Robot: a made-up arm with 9 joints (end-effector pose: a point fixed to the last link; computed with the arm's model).
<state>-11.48 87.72 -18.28 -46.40 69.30 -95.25 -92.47 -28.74 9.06</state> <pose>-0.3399 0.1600 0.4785 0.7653 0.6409 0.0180 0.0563</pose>
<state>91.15 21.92 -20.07 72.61 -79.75 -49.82 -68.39 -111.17 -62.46</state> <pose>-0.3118 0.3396 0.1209 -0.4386 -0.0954 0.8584 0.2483</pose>
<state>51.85 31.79 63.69 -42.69 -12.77 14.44 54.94 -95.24 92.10</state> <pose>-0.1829 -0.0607 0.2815 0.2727 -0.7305 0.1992 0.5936</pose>
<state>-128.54 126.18 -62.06 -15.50 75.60 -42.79 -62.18 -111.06 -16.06</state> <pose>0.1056 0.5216 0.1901 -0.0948 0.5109 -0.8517 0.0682</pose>
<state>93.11 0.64 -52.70 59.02 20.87 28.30 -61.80 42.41 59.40</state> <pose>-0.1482 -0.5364 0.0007 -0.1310 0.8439 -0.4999 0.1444</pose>
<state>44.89 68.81 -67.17 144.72 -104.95 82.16 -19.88 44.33 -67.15</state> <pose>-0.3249 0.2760 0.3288 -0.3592 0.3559 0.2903 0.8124</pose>
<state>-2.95 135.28 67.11 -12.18 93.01 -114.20 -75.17 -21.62 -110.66</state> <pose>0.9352 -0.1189 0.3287 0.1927 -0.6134 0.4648 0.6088</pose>
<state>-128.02 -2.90 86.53 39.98 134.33 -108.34 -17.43 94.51 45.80</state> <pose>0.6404 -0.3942 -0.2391 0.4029 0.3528 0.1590 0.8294</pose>
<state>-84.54 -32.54 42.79 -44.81 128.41 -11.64 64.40 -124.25 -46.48</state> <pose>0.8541 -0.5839 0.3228 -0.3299 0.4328 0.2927 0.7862</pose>
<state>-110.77 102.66 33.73 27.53 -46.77 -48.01 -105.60 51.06 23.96</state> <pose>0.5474 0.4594 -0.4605 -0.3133 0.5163 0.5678 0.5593</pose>
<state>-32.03 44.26 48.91 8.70 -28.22 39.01 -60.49 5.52 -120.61</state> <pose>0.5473 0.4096 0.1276 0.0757 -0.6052 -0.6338 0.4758</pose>
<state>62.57 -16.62 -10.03 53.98 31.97 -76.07 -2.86 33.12 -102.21</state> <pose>-0.5031 -0.0441 -0.2140 -0.5059 0.2969 -0.7889 0.1831</pose>
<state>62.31 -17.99 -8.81 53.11 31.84 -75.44 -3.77 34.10 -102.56</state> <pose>-0.5121 -0.0635 -0.2176 -0.5222 0.2831 -0.7861 0.1710</pose>
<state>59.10 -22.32 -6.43 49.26 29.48 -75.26 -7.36 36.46 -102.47</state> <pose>-0.5429 -0.1125 -0.1940 -0.5779 0.2596 -0.7607 0.1412</pose>
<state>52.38 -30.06 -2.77 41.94 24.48 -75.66 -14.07 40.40 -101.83</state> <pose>-0.5841 -0.1923 -0.1246 -0.6690 0.2250 -0.7029 0.0880</pose>
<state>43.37 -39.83 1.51 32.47 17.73 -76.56 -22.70 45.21 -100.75</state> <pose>-0.5998 -0.2825 -0.0150 -0.7627 0.1827 -0.6201 0.0176</pose>
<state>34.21 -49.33 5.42 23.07 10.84 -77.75 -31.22 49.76 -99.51</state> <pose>-0.5723 -0.3584 0.0963 0.8307 -0.1387 0.5367 0.0519</pose>
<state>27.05 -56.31 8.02 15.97 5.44 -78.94 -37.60 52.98 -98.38</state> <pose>-0.5243 -0.4066 0.1720 0.8673 -0.1037 0.4763 0.1010</pose>
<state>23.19 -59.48 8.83 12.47 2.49 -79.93 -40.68 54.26 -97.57</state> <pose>-0.4904 -0.4249 0.2044 0.8815 -0.0871 0.4481 0.1206</pose>
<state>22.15 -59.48 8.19 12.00 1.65 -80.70 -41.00 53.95 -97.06</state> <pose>-0.4802 -0.4215 0.2080 0.8837 -0.0885 0.4446 0.1168</pose>
